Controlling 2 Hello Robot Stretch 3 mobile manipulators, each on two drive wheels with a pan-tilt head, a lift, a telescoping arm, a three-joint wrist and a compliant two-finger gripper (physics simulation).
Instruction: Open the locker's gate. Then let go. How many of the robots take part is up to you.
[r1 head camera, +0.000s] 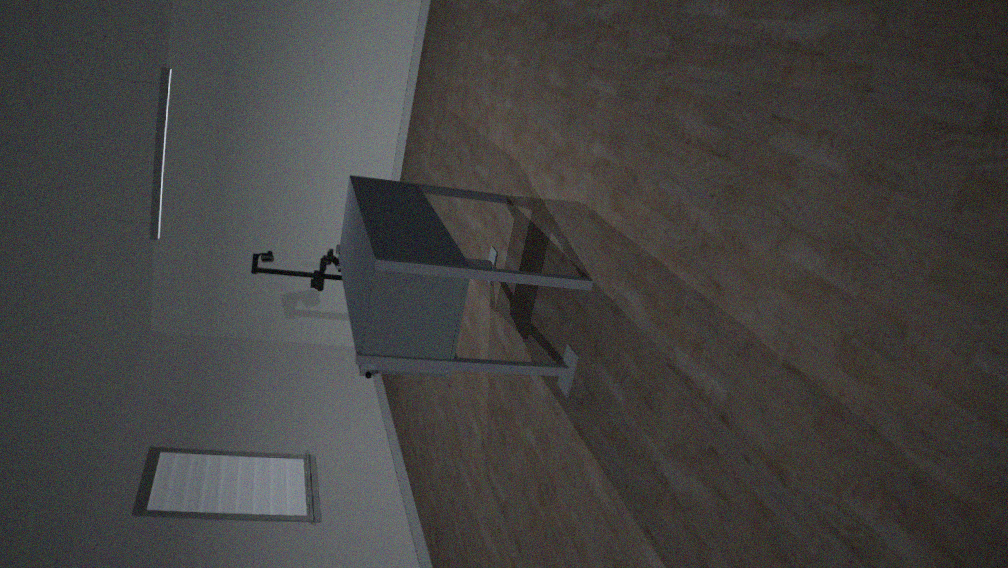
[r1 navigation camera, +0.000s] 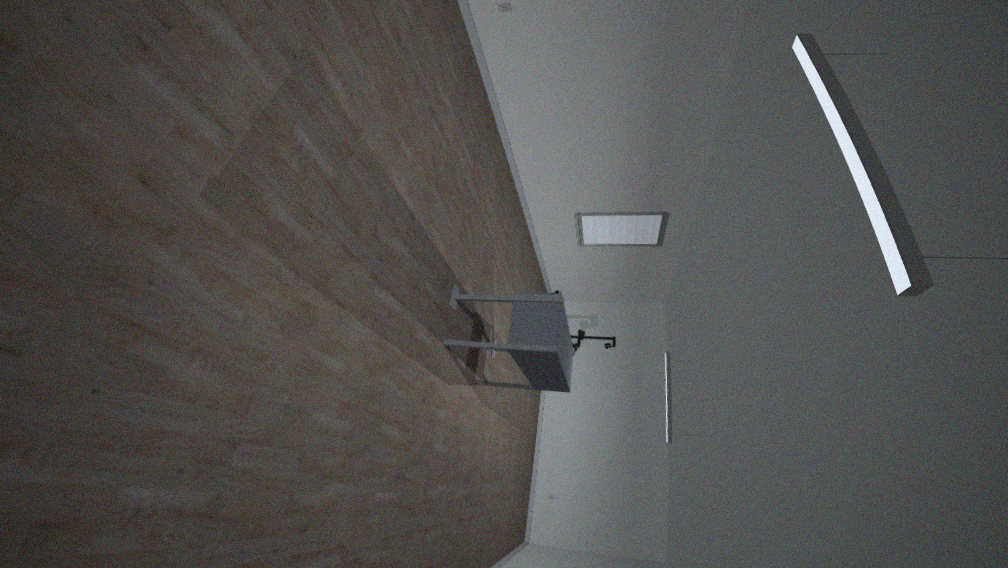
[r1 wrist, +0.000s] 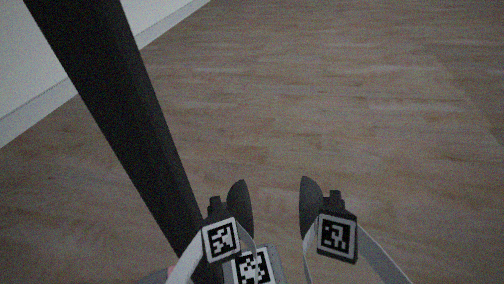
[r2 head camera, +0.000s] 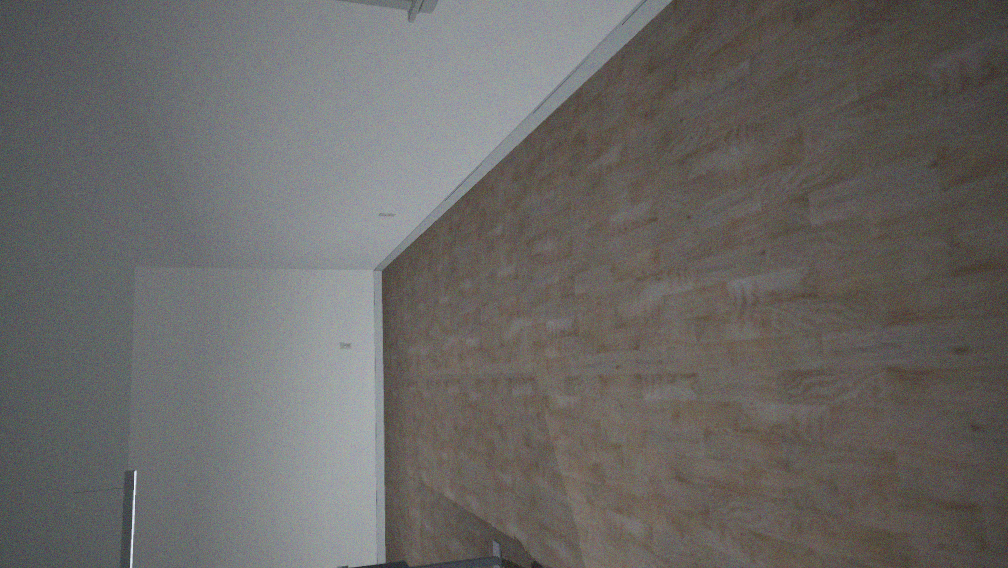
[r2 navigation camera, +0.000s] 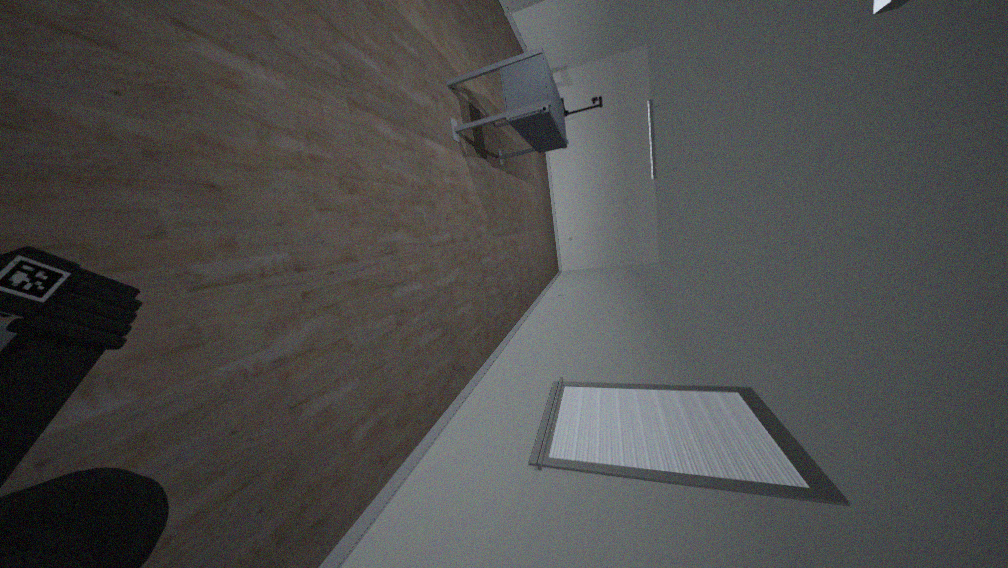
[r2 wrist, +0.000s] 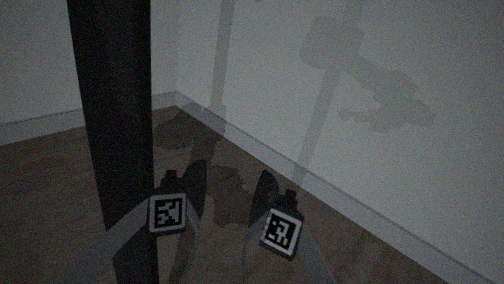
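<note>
The locker, a grey box on a tall legged frame, shows in the r1 head view, the r1 navigation view and the r2 navigation view; all three views are turned sideways. An edge of its frame shows at the border of the r2 head view. A small dark knob sits on one side. The gate looks flush with the box, but its exact state is hard to tell. My r1 gripper is open and empty above the floor. My r2 gripper is open and empty near a wall corner. Both are away from the locker.
Beyond the locker, the other robot's mast rises. A window is on a wall. Each robot's dark mast stands beside its gripper. Walls meet close behind r2's fingers.
</note>
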